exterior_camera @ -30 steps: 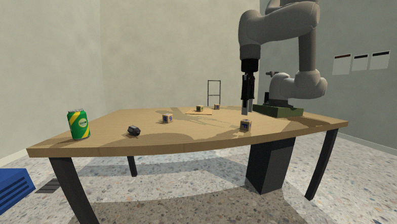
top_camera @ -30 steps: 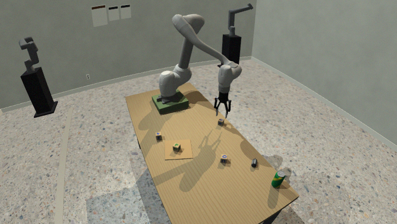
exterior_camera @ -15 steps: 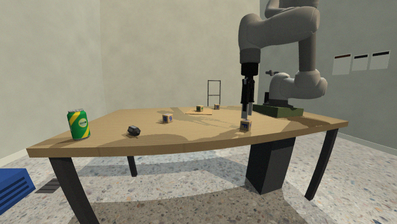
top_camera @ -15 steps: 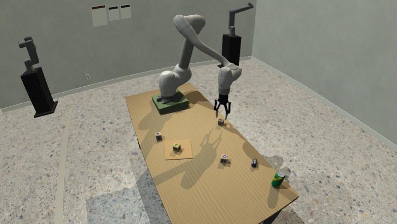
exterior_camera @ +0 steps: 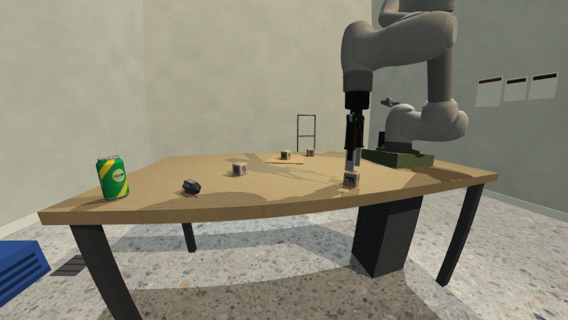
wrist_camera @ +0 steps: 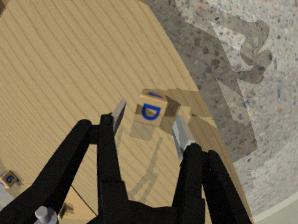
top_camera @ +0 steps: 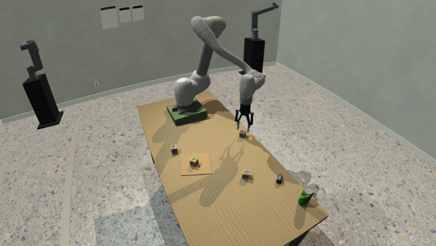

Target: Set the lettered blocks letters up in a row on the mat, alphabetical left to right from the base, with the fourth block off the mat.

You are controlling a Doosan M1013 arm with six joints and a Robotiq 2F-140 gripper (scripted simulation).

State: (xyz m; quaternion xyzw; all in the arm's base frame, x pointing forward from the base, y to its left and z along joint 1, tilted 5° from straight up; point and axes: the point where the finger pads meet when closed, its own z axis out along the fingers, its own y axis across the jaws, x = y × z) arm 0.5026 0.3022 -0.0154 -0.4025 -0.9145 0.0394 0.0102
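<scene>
My hand is 6 cm above the D block. Also, from my hand: blue-lettered block (38 cm ahead, 19 cm to the right, 6 cm below); then tan mat (15 cm ahead, 44 cm to the right, 8 cm below); then black object (51 cm ahead, 7 cm below).
</scene>
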